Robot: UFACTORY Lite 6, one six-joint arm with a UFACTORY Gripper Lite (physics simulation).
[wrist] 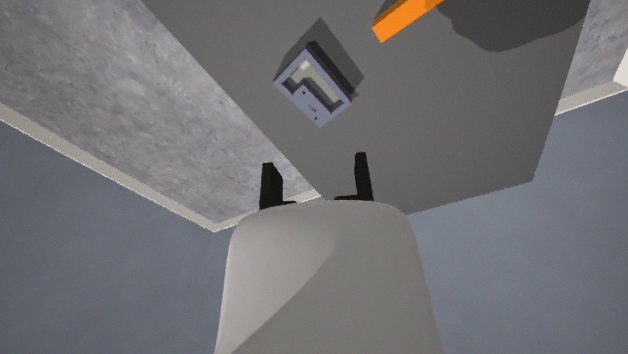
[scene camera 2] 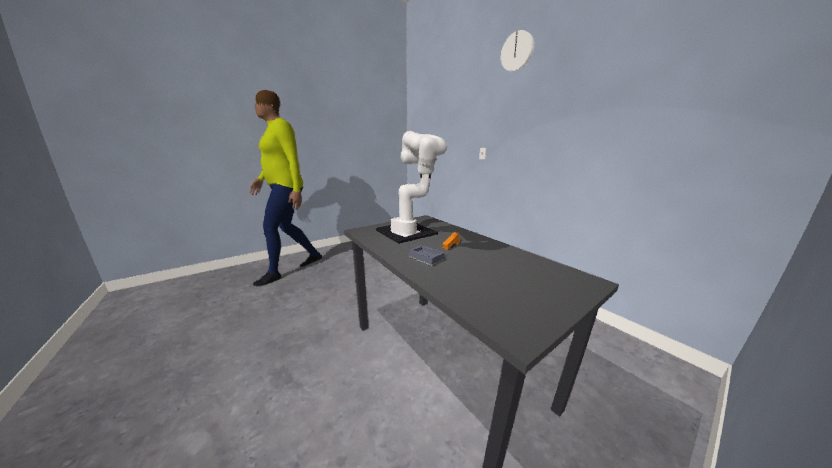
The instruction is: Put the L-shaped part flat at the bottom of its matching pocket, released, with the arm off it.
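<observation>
The orange L-shaped part lies on the table beside the pocket block; its far end is cut off by the top edge of the wrist view. The grey-blue block with the L-shaped pocket rests on the table, and the pocket's pale bottom shows bare in the wrist view. My gripper is open, its two black fingers apart with nothing between them. It is high above the table, away from both the part and the block. In the scene view the fingers are too small to make out well.
The dark table carries the arm's black base plate at its far end, close to the block and the part. A person in a yellow top stands on the floor left of the table, near the wall.
</observation>
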